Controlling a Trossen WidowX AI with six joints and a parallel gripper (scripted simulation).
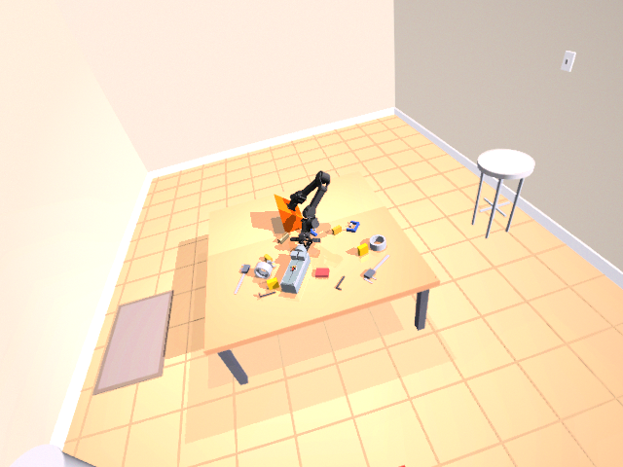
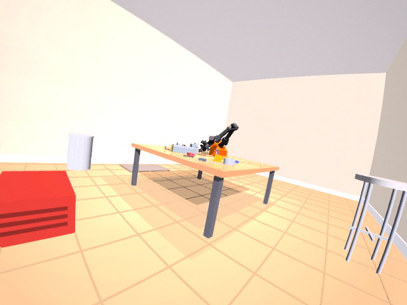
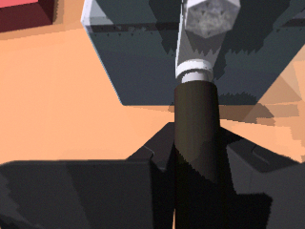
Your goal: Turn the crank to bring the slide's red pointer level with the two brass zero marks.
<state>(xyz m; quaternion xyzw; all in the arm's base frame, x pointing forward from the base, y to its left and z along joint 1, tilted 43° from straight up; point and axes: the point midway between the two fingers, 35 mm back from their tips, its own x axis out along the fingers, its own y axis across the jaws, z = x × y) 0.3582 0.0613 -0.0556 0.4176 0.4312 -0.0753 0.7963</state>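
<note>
The dark crank handle lies 2 cm behind my gripper tip, 1 cm to the left of it and 3 cm above it. From my gripper tip the other things lie so: red pointer (16 cm ahead, 9 cm to the right, 5 cm above); then red block (18 cm ahead, 7 cm to the left, 2 cm below).
</note>
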